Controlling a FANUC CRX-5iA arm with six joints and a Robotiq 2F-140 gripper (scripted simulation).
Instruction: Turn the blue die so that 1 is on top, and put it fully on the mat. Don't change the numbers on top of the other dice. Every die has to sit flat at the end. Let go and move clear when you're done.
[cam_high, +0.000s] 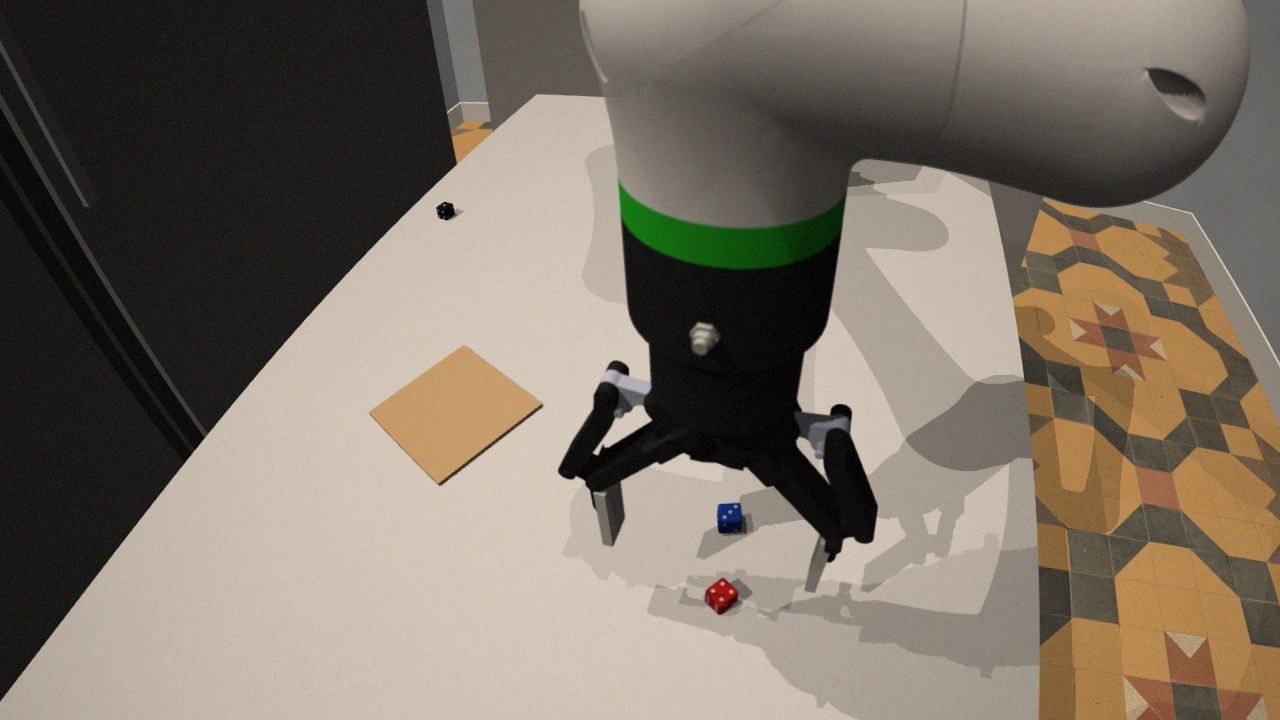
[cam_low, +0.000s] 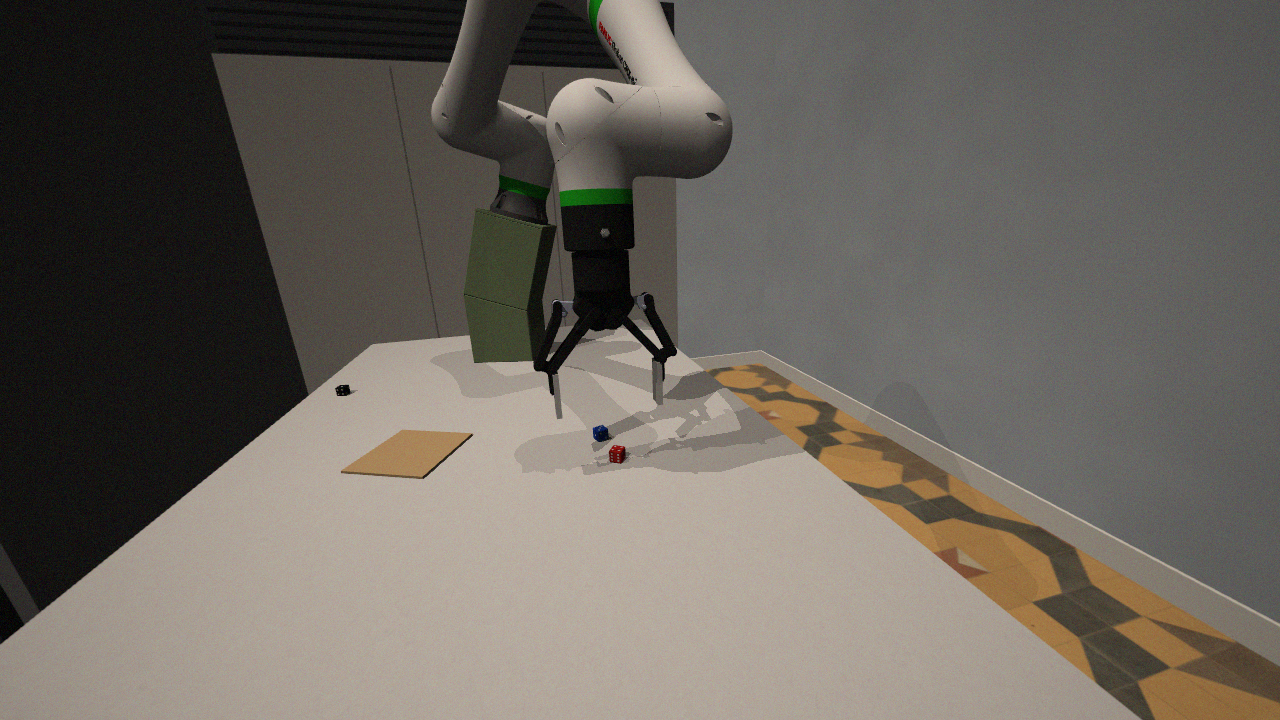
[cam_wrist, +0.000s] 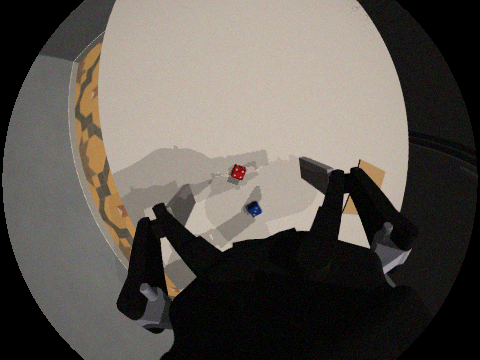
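The blue die is 9 cm below my hand, 9 cm behind it and 1 cm to the right of it. Round my hand: mat (32 cm to the right, 13 cm behind, 10 cm below); red die (9 cm below, 1 cm to the left, 1 cm behind); black die (54 cm to the right, 47 cm behind, 9 cm below).
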